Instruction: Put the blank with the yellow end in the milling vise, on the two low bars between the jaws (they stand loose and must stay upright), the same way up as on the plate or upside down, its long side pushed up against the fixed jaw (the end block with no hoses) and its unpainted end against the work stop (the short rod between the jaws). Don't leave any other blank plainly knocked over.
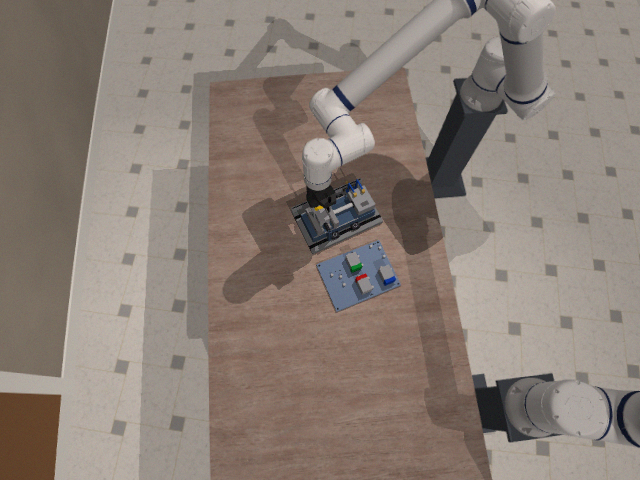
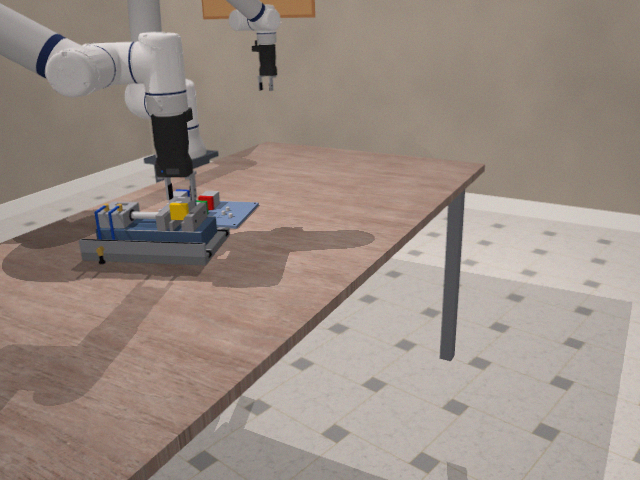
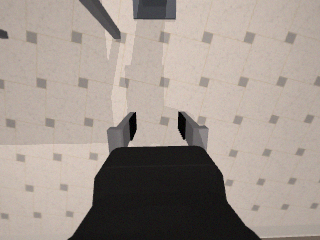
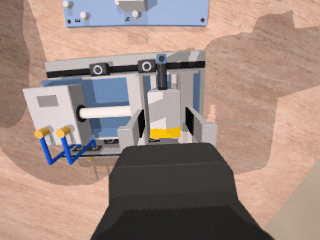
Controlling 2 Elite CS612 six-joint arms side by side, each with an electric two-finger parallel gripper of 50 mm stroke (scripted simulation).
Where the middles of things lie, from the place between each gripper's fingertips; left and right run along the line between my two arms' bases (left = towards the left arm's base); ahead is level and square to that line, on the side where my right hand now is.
Scene:
I see the yellow-ended blank (image 4: 164, 105) 40 mm below my right hand (image 2: 182, 199). The rest, counted from my right hand: hosed end block (image 4: 69, 97): 150 mm behind, 70 mm to the right, 60 mm below; moving jaw (image 4: 136, 85): 30 mm behind, 20 mm to the right, 60 mm below; fixed jaw (image 4: 184, 82): 30 mm ahead, 10 mm to the left, 60 mm below.
The blue plate (image 2: 241, 210) lies 106 cm to the right of my left hand, 64 cm ahead of it and 17 cm below it. From my left hand the other things lie so: hosed end block: 133 cm to the right, 63 cm ahead, 10 cm below; moving jaw: 127 cm to the right, 74 cm ahead, 10 cm below; yellow-ended blank: 126 cm to the right, 78 cm ahead, 8 cm below.

